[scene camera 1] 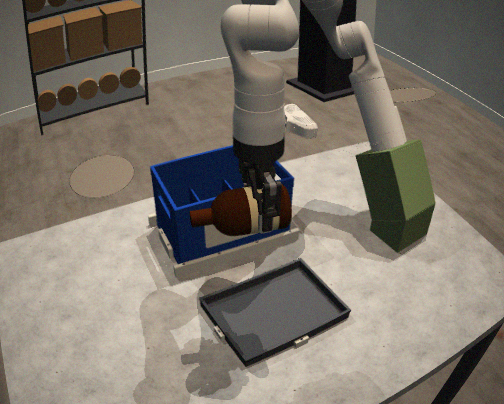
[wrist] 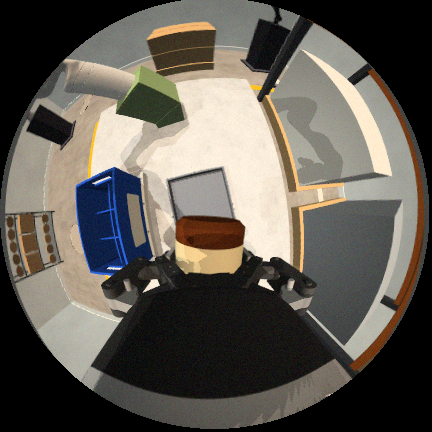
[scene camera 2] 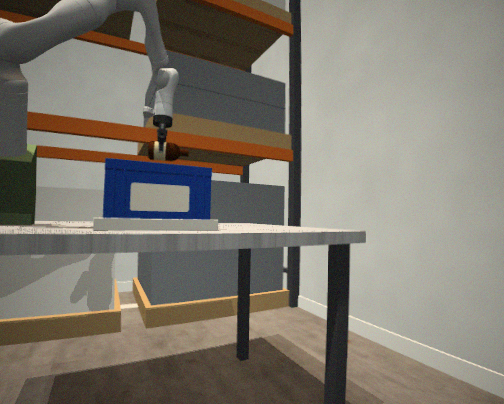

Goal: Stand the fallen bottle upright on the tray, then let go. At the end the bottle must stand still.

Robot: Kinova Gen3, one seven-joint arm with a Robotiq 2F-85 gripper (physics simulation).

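Frame: origin at the arm's base, x ahead, y left, z up, level; metres.
Where they show: gripper, between the fingertips: [scene camera 1: 257, 216] [wrist: 207, 254] [scene camera 2: 160, 154]; arm's base, origin of its link: [scene camera 1: 388, 146] [wrist: 126, 87] [scene camera 2: 7, 150].
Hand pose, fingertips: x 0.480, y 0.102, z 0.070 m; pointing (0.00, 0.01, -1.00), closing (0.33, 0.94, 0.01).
Observation:
Things, the pixels of their centre, and the offset from my fingertips.
- brown bottle, middle of its body: [wrist: 206, 281] [scene camera 1: 238, 212] [scene camera 2: 169, 151] dx +0.029, dy -0.012, dz +0.014 m
- dark grey tray, middle of its body: [scene camera 1: 275, 309] [wrist: 202, 210] dx -0.050, dy +0.002, dz -0.266 m
- blue divided crate, middle of its body: [scene camera 1: 220, 203] [scene camera 2: 155, 198] [wrist: 113, 223] dx -0.107, dy -0.283, dz -0.192 m
The brown bottle [scene camera 1: 231, 212] [scene camera 2: 171, 151] [wrist: 210, 235] with a cream label lies on its side in the air, held by my gripper [scene camera 1: 270, 212] [scene camera 2: 160, 148]. In scene camera 1 its neck points left; in scene camera 2 the neck points right. My gripper [wrist: 207, 254] is shut on the bottle around the label and points down. The bottle is higher than the rim of the blue crate in scene camera 2. The dark grey tray [scene camera 1: 280, 312] [wrist: 197, 192] lies flat on the table, well below the bottle; the bottle partly covers it in the wrist view. The tray does not show in scene camera 2.
The blue divided crate [scene camera 1: 167, 225] [scene camera 2: 158, 175] [wrist: 132, 190] stands on a pale base [scene camera 1: 235, 255] [scene camera 2: 155, 225] behind the tray in scene camera 1. A tall green block [scene camera 1: 412, 180] [wrist: 150, 97] stands at the right of the table, with an arm segment above it.

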